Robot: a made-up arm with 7 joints.
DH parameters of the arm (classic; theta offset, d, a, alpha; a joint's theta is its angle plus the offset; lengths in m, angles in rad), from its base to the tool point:
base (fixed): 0 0.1 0 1.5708
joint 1: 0 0.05 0.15 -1.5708
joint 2: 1.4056 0 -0.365 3.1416
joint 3: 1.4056 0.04 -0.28 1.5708
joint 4: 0 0.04 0.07 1.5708
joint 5: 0 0.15 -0.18 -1.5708
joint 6: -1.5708 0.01 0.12 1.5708
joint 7: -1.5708 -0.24 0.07 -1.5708
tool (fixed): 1.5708 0.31 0 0
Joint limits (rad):
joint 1: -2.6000..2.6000
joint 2: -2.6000..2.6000
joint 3: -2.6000..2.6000
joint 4: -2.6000..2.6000
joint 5: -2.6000..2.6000
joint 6: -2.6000..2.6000
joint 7: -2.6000..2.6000
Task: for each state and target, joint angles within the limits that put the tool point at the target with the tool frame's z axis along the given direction. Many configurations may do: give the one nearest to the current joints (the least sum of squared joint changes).
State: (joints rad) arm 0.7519 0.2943 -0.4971 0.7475 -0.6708 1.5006 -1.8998
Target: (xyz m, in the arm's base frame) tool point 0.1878 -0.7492 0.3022 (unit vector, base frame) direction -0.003 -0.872 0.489
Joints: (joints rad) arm 0.8406 0.8274 0.0112 0.7882 -0.4649 0.9944 -1.6495
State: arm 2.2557 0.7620 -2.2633 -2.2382 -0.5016 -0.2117 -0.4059
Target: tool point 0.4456 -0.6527 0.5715 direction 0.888 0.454 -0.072
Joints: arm 1.8126 0.1328 -2.1615 -2.6000 -1.2061 -0.4769 -1.0368
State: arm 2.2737 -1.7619 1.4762 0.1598 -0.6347 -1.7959 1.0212
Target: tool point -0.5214 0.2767 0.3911 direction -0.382 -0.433 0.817
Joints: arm 2.1472 -1.5944 0.6340 0.1332 -0.2429 -1.9210 1.1157
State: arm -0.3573 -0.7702 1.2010 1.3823 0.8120 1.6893 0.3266
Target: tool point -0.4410 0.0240 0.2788 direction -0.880 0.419 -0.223
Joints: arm -0.6974 -0.4046 0.5394 1.9734 0.1990 1.9110 -0.3739
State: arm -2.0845 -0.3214 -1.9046 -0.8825 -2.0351 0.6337 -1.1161
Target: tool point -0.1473 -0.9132 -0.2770 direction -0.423 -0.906 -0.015
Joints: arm -1.7394 0.1670 -2.1830 -0.6967 -2.2610 0.4779 -1.4188
